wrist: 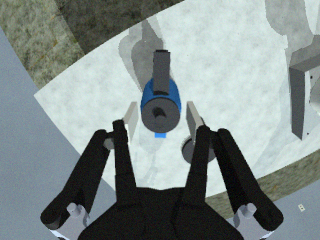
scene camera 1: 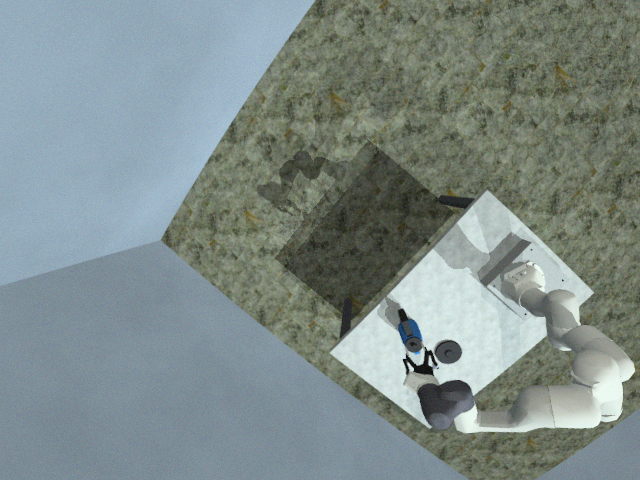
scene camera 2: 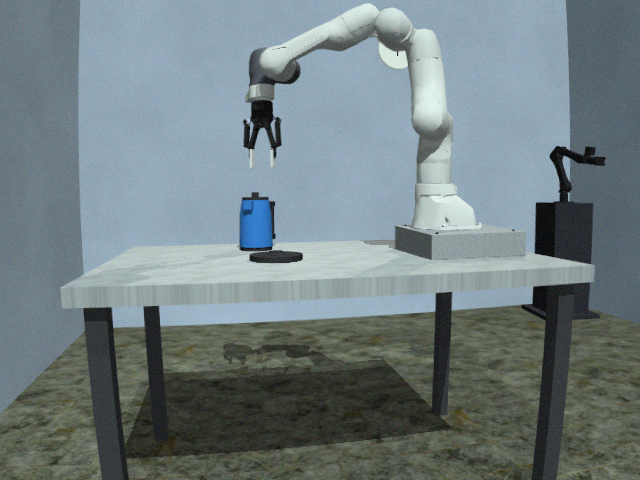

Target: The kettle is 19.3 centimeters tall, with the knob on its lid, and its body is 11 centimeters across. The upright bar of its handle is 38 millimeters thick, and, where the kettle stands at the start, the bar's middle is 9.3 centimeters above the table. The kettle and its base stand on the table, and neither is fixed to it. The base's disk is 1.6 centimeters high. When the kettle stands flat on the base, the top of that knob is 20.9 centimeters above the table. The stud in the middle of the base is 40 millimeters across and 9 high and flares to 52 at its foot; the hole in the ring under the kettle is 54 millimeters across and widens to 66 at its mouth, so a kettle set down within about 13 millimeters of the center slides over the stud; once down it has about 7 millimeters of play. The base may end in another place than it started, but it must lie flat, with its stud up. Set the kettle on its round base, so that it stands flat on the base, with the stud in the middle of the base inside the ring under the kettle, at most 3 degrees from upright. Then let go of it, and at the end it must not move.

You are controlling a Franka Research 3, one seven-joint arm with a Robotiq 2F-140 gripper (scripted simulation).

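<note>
My gripper (scene camera 2: 262,167) is there for me to see, and in the wrist view I get the gripper (wrist: 162,109) too. I can also see a blue kettle (scene camera 2: 257,218), and the wrist view has that kettle (wrist: 157,104) as well.
</note>
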